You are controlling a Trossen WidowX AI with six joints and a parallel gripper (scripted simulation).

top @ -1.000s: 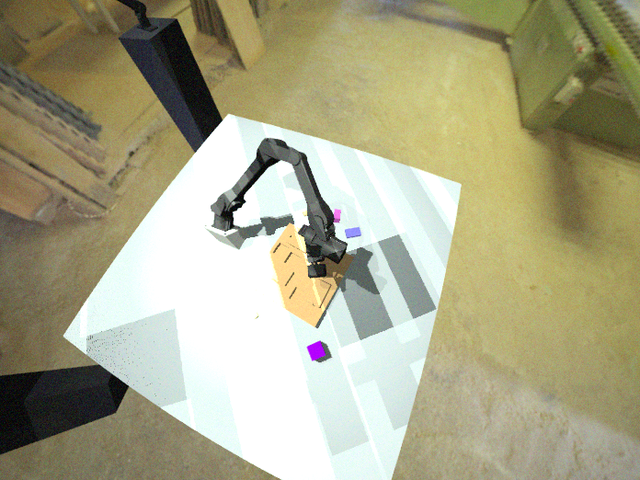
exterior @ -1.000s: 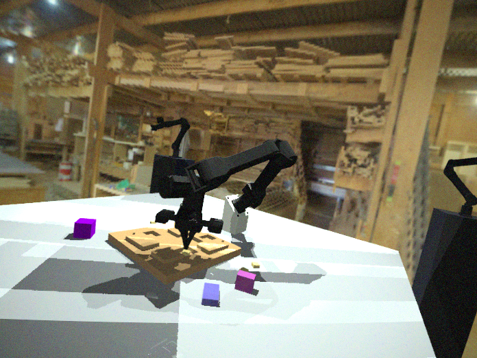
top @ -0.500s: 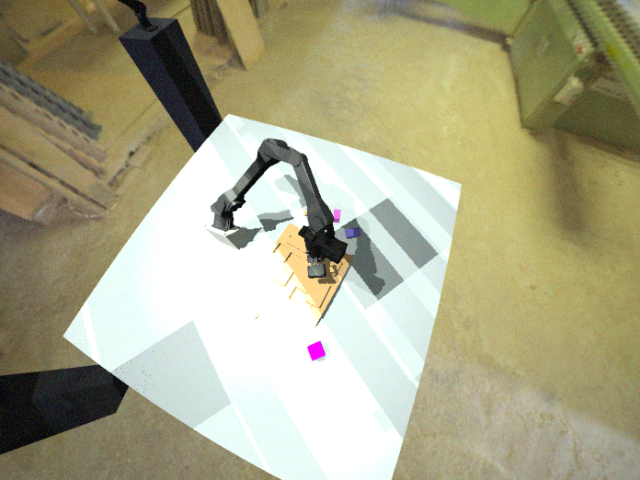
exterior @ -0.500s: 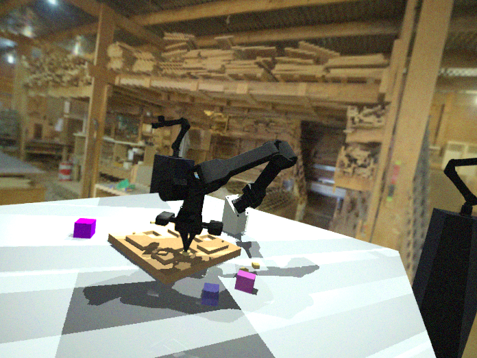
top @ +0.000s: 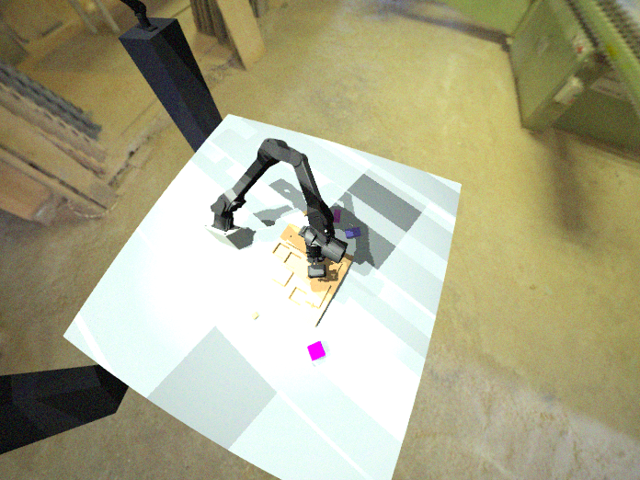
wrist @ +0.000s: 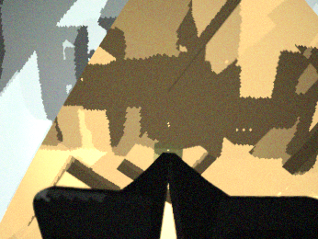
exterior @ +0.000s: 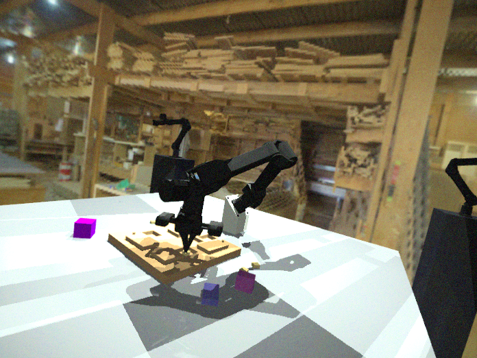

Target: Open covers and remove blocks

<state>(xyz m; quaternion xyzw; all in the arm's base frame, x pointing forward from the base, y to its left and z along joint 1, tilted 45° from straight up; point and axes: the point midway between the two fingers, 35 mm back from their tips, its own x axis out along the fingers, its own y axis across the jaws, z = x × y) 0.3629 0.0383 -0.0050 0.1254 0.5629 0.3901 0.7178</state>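
My gripper tip is 5 cm to the left of the tan puzzle board and 2 cm past it. From my gripper tip the other things lie so: pink block 20 cm to the left, 2 cm ahead; purple block 31 cm to the right, 11 cm ahead; lavender block 16 cm to the left, 10 cm ahead, 1 cm below.
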